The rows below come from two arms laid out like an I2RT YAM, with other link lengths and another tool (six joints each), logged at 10 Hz.
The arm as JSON. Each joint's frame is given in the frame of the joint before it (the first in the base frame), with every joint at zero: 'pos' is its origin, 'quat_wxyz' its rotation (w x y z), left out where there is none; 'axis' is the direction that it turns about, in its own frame. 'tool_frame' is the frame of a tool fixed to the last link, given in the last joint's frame.
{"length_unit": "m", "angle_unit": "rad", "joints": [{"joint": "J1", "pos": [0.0, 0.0, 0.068], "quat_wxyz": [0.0, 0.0, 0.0, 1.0], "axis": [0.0, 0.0, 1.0]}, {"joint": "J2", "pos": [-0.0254, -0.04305, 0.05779], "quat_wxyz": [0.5, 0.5, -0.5, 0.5], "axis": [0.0, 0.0, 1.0]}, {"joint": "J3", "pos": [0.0, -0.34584, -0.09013], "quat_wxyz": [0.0, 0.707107, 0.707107, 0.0], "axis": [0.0, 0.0, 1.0]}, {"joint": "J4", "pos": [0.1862, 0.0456, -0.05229], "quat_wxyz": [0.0, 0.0, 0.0, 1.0], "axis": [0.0, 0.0, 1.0]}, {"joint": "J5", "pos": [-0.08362, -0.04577, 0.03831], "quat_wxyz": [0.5, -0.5, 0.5, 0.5], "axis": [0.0, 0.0, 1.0]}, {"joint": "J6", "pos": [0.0, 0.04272, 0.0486], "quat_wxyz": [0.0, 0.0, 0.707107, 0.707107], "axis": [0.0, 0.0, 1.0]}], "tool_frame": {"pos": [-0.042, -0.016, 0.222], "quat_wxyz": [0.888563, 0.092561, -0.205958, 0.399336]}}
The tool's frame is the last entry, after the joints.
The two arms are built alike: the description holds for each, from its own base.
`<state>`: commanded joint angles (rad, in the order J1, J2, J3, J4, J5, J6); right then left.
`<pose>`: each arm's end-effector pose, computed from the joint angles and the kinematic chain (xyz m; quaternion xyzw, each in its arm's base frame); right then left.
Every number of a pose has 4 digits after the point. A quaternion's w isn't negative.
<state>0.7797 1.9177 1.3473 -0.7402 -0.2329 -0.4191 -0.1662 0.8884 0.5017 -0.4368 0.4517 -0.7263</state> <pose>0.2371 0.3352 0.0678 -0.7754 0.5029 0.2720 0.2681 0.1931 -0.1448 0.1039 -0.5570 0.7338 -0.2829 0.2672</pose>
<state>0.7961 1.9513 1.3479 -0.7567 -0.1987 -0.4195 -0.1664 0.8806 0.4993 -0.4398 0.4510 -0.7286</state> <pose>0.2331 0.3284 0.0508 -0.7835 0.5088 0.2627 0.2413 0.1917 -0.1444 0.1037 -0.5576 0.7329 -0.2834 0.2676</pose>
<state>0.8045 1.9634 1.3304 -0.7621 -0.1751 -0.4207 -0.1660 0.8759 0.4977 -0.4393 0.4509 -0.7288</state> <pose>0.2281 0.3195 0.0397 -0.7887 0.5130 0.2556 0.2225 0.1916 -0.1443 0.1040 -0.5574 0.7322 -0.2845 0.2687</pose>
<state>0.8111 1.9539 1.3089 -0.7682 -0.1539 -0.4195 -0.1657 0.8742 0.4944 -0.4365 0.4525 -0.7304</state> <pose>0.2233 0.3103 0.0361 -0.7924 0.5155 0.2478 0.2120 0.1912 -0.1446 0.1037 -0.5578 0.7318 -0.2853 0.2682</pose>
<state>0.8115 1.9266 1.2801 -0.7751 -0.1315 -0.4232 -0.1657 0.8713 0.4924 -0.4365 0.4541 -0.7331</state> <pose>0.2193 0.2980 0.0370 -0.7962 0.5167 0.2380 0.2063 0.1905 -0.1450 0.1034 -0.5585 0.7313 -0.2860 0.2673</pose>
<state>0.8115 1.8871 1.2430 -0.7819 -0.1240 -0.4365 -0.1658 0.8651 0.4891 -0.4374 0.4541 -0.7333</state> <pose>0.2106 0.2860 0.0411 -0.8007 0.5124 0.2351 0.2028 0.1894 -0.1448 0.1030 -0.5583 0.7310 -0.2867 0.2678</pose>
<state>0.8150 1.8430 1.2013 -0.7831 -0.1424 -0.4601 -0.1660 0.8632 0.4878 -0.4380 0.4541 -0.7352</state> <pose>0.1957 0.2788 0.0472 -0.8058 0.4998 0.2446 0.2027 0.1888 -0.1448 0.1026 -0.5590 0.7307 -0.2867 0.2673</pose>
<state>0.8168 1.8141 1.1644 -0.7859 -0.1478 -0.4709 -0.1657 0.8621 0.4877 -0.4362 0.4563 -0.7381</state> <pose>0.1844 0.2695 0.0483 -0.8084 0.4959 0.2486 0.1971 0.1890 -0.1454 0.1033 -0.5595 0.7299 -0.2881 0.2668</pose>
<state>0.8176 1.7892 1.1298 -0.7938 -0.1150 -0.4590 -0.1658 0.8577 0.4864 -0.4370 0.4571 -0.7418</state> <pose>0.1805 0.2536 0.0454 -0.8091 0.5053 0.2344 0.1871 0.1883 -0.1455 0.1033 -0.5606 0.7289 -0.2890 0.2662</pose>
